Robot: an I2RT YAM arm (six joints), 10 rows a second.
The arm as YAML. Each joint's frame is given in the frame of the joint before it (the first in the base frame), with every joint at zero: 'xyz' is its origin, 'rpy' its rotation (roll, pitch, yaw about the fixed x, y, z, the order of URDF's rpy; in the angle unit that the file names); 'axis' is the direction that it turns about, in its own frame. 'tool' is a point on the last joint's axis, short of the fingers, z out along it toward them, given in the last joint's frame.
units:
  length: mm
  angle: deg
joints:
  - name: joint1
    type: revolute
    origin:
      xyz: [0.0, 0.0, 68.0]
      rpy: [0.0, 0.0, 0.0]
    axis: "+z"
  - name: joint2
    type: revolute
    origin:
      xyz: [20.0, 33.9, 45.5]
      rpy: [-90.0, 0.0, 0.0]
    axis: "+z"
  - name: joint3
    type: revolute
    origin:
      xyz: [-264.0, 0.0, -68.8]
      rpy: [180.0, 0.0, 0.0]
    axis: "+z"
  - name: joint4
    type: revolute
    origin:
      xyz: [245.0, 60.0, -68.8]
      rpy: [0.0, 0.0, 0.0]
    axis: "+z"
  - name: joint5
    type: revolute
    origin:
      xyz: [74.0, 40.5, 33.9]
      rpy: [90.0, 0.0, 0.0]
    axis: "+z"
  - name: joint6
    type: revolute
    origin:
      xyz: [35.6, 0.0, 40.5]
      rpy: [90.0, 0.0, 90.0]
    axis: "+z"
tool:
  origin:
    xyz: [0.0, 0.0, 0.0]
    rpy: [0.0, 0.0, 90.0]
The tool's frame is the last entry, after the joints.
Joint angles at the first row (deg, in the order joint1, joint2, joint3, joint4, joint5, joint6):
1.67 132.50 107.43 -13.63 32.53 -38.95
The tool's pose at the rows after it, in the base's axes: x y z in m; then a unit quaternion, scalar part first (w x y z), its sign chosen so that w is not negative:
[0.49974, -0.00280, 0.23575, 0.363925, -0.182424, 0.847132, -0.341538]
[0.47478, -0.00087, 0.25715, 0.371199, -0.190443, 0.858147, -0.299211]
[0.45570, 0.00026, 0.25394, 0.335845, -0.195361, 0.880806, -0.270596]
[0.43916, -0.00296, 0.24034, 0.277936, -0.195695, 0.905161, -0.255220]
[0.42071, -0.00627, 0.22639, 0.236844, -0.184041, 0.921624, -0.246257]
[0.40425, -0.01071, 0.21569, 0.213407, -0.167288, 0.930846, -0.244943]
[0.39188, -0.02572, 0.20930, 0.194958, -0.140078, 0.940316, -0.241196]
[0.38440, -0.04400, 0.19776, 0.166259, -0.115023, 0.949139, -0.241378]
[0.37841, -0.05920, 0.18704, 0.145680, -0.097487, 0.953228, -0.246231]
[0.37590, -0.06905, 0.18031, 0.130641, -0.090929, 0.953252, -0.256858]
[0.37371, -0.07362, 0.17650, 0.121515, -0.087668, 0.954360, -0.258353]
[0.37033, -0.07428, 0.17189, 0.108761, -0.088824, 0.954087, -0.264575]
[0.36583, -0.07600, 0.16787, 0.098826, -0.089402, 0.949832, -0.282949]
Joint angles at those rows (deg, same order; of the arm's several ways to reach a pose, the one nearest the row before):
1.58 122.92 100.14 -11.78 27.79 -37.53
1.58 116.57 96.17 -15.97 23.13 -35.25
1.67 113.65 93.26 -22.04 21.45 -32.88
1.32 112.42 90.71 -28.55 21.53 -30.94
0.97 110.48 86.23 -31.55 22.06 -28.48
0.44 108.37 81.57 -32.08 22.85 -26.38
-1.75 106.88 78.58 -32.78 22.68 -24.62
-4.47 107.22 76.91 -33.75 22.94 -23.64
-6.76 107.66 75.24 -33.40 23.55 -23.55
-8.17 108.28 74.53 -32.96 24.78 -24.25
-8.88 108.54 74.09 -33.04 25.05 -24.43
-8.97 108.63 73.22 -33.22 26.10 -24.61
-9.14 108.28 71.64 -32.17 28.38 -25.31

